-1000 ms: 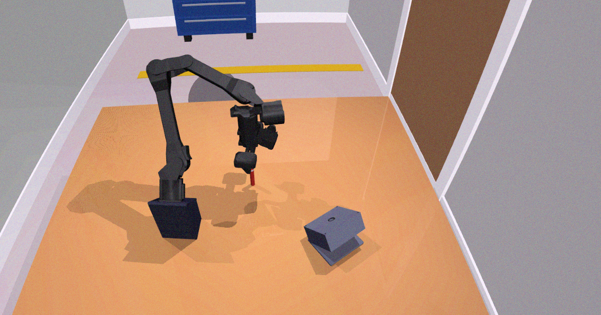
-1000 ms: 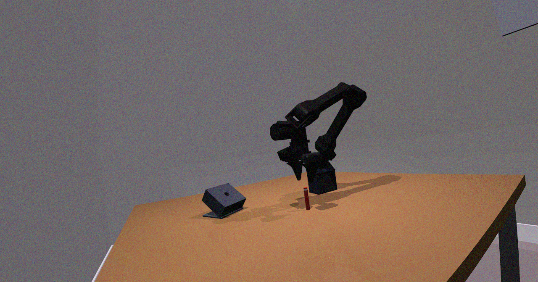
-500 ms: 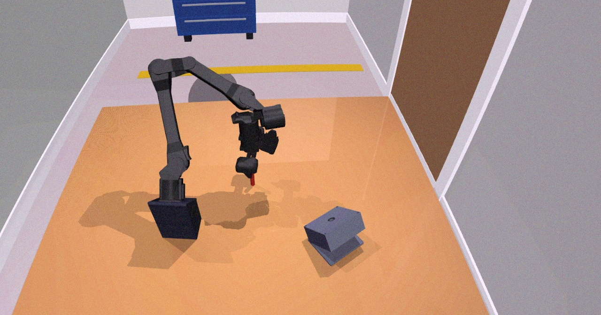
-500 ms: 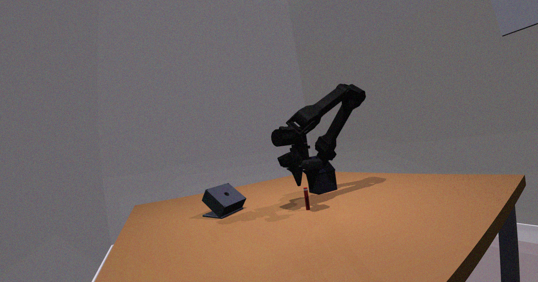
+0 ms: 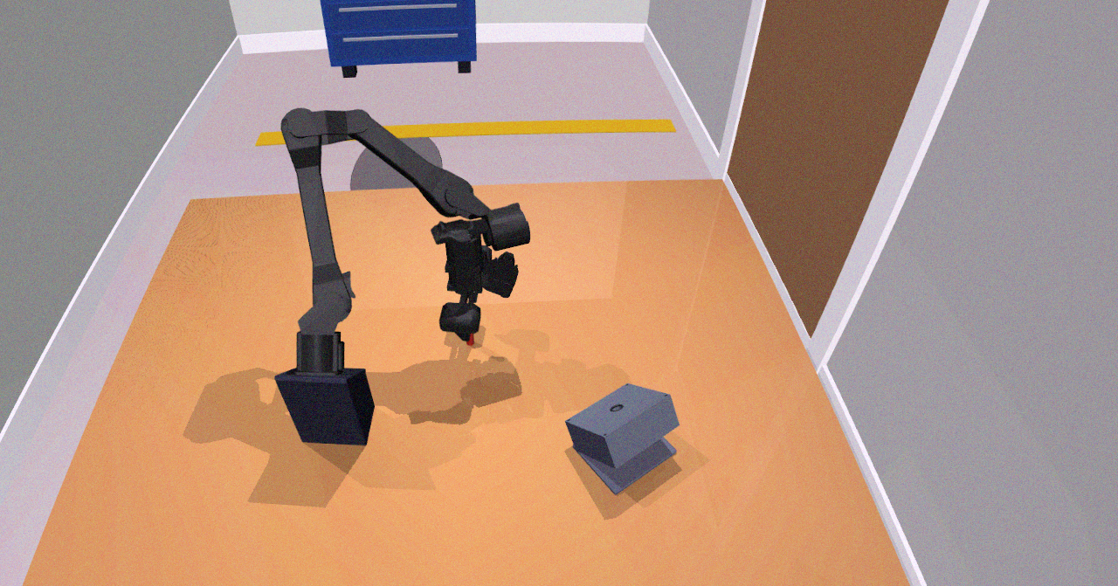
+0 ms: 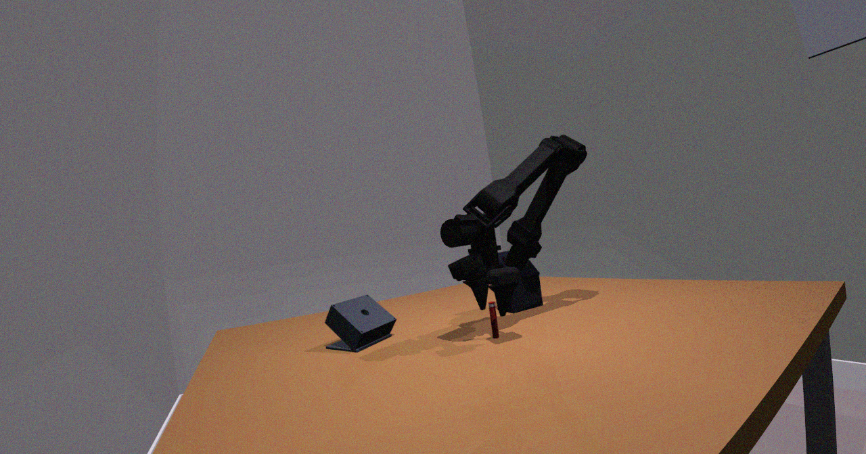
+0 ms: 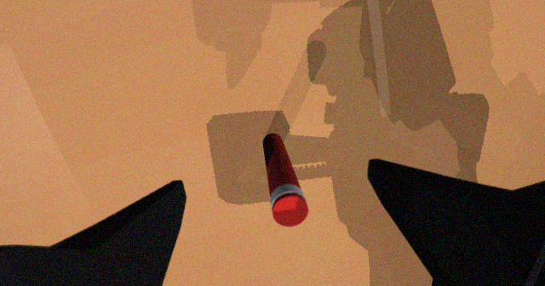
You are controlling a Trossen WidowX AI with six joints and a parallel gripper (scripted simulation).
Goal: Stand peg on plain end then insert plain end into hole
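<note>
My gripper tip is now right at the red peg. Round my gripper tip: sloped grey panel (220 mm ahead, 240 mm to the right).
</note>
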